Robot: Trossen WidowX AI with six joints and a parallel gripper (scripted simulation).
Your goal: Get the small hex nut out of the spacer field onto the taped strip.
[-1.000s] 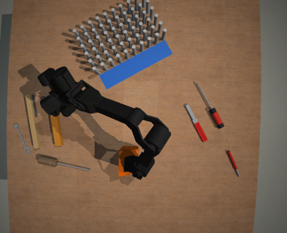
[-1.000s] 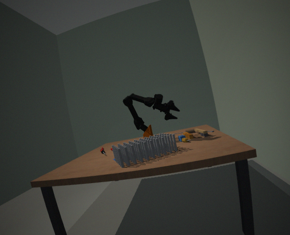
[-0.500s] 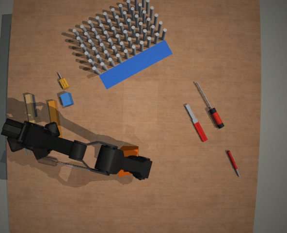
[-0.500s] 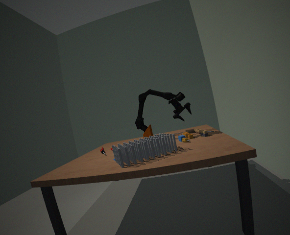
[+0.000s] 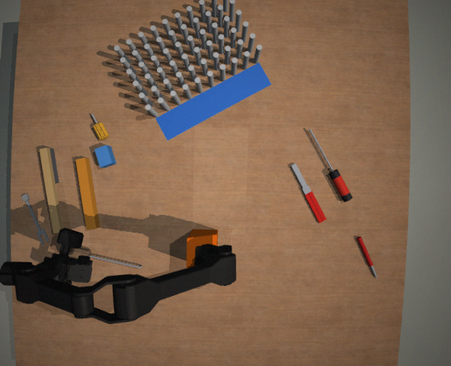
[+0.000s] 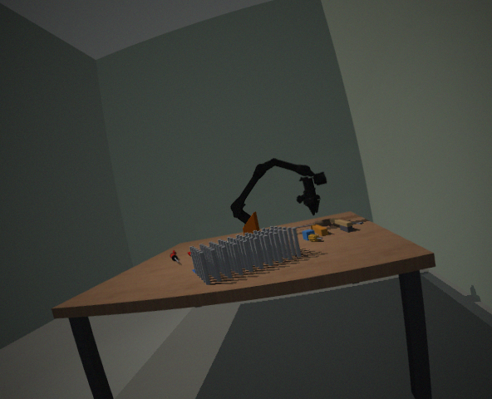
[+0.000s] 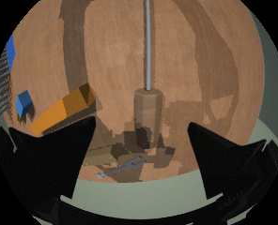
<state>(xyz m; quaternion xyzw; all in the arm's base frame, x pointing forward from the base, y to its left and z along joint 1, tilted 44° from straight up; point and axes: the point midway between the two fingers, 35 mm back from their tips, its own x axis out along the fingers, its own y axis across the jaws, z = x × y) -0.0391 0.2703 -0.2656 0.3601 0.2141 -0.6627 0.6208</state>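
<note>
Right now the thin grey rod tool is 20 mm behind my gripper tip, 70 mm to the right of it and 60 mm below it. The rest, counted from my gripper tip: blue cube 300 mm ahead, 50 mm to the right, 60 mm below; orange bar 180 mm ahead, 60 mm below; fork-tipped tool 90 mm ahead, 180 mm to the left, 70 mm below.
</note>
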